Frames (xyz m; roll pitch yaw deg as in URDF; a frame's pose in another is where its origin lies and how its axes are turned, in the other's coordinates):
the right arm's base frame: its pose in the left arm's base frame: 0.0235 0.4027 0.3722 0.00 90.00 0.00
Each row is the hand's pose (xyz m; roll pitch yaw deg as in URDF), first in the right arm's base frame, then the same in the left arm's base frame.
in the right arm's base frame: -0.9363 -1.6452 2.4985 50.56 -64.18 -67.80
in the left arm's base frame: 2.5220 -1.2425 1.3085 -19.27 9.47 -24.13
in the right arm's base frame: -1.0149 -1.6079 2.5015 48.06 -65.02 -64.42
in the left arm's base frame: 2.5250 -1.2052 1.3871 -18.48 10.51 -22.79
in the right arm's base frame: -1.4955 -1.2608 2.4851 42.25 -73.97 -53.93
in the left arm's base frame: 2.5086 -0.8581 1.8677 -12.75 9.36 -13.07
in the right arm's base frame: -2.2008 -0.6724 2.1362 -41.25 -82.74 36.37
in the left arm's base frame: 2.1597 -0.2697 2.5730 -4.66 5.84 4.32
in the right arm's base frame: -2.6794 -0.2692 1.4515 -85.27 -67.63 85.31
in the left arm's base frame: 1.4750 0.1335 3.0516 0.39 1.78 22.30
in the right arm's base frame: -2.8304 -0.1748 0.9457 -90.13 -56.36 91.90
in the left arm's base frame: 0.9692 0.2279 3.2026 1.45 -1.05 33.63
